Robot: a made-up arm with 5 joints.
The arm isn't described. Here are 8 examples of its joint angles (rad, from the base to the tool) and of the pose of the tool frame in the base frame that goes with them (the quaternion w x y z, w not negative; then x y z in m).
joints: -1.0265 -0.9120 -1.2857 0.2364 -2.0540
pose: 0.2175 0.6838 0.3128 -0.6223 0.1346 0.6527 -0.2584
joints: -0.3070 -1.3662 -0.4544 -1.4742 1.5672
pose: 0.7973 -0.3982 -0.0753 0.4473 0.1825 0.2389 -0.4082
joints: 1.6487 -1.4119 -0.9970 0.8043 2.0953
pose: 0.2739 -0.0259 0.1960 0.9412 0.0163 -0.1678 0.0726
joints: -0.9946 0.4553 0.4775 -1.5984 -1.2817
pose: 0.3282 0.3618 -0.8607 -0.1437 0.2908 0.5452 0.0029
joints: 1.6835 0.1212 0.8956 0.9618 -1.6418
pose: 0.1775 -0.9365 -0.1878 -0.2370 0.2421 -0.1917 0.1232
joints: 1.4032 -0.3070 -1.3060 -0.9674 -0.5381
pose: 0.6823 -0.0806 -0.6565 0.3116 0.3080 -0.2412 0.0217
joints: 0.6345 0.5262 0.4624 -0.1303 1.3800
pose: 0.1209 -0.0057 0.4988 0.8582 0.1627 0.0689 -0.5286
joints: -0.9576 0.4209 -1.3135 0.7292 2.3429
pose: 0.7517 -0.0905 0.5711 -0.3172 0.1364 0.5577 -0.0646
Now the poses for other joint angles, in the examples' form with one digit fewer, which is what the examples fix.
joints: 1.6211 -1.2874 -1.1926 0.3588 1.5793
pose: 0.368 -0.203 0.053 0.906 0.102 -0.153 0.067
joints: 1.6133 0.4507 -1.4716 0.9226 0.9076
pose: 0.450 0.684 0.370 0.439 0.171 -0.137 -0.176
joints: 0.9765 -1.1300 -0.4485 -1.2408 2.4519
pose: 0.270 -0.518 0.556 0.591 0.169 -0.301 -0.229
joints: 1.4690 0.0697 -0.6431 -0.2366 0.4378
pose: 0.673 -0.113 0.152 0.715 0.306 -0.200 -0.206
